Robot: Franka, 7 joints.
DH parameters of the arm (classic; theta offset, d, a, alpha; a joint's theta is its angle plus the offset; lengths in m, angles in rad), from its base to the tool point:
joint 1: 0 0.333 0 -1.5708
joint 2: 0 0 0 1.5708
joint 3: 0 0.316 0.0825 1.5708
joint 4: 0 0 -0.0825 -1.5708
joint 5: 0 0.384 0 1.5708
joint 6: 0 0 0.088 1.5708
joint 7: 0 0.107 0 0
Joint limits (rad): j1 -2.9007..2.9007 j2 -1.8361..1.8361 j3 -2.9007..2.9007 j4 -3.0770..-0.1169 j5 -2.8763..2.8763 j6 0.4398..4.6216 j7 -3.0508..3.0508
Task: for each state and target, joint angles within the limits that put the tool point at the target. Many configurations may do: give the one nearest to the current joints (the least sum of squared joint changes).
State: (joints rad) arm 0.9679 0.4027 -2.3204 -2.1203 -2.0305 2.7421 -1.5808
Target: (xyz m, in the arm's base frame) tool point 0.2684 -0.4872 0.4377
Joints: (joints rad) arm 1.0727 0.0287 -2.1978 -2.1356 -2.0182 2.6945 -1.5808
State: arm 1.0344 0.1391 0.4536 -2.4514 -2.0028 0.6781 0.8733
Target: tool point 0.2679 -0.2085 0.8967
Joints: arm 0.4788 -0.4894 -0.4326 -1.6786 -2.1421 0.8988 0.8733
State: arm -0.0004 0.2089 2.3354 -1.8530 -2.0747 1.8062 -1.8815
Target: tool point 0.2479 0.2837 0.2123
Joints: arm -0.5337 0.2578 1.5155 -2.7463 -1.9168 1.8215 -1.8815
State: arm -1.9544 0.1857 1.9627 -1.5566 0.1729 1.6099 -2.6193
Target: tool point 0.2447 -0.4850 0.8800
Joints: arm -2.2863 0.5078 1.7190 -1.0406 0.1520 1.8929 -2.6193
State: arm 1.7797 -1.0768 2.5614 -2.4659 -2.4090 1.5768 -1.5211
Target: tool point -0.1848 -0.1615 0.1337
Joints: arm 2.0770 -0.7560 2.5423 -3.0569 -2.2313 1.3042 -1.5211
